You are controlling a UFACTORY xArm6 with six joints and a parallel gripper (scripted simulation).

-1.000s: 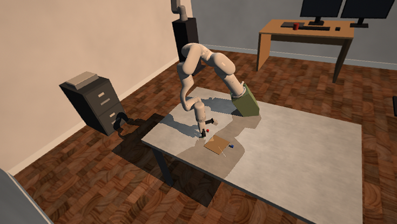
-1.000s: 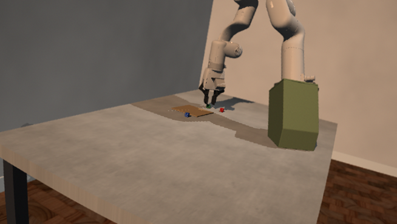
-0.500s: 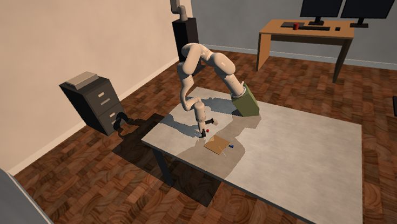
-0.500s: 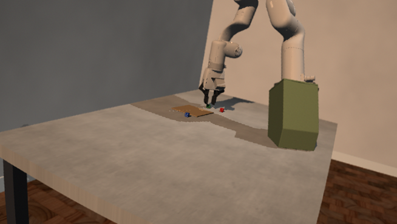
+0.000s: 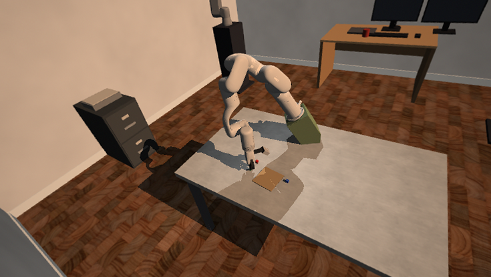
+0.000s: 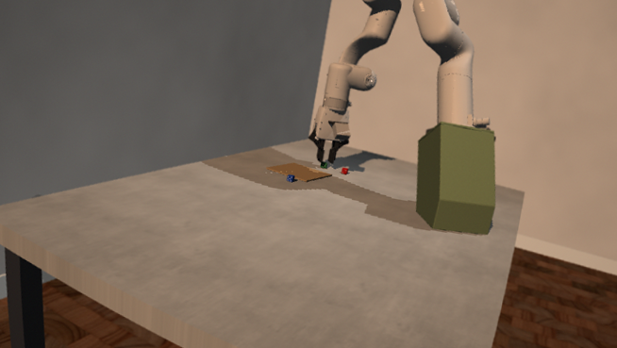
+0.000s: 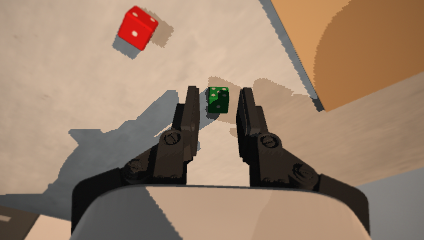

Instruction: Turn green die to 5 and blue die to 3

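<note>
The green die lies 30 mm below my hand, 10 mm to the right of it and 10 mm ahead of it. Also, from my hand: blue die 240 mm to the left, 30 mm below, 20 mm behind; then tan mat 130 mm to the left, 40 mm below, 20 mm ahead; then red die 70 mm behind, 30 mm below.
</note>
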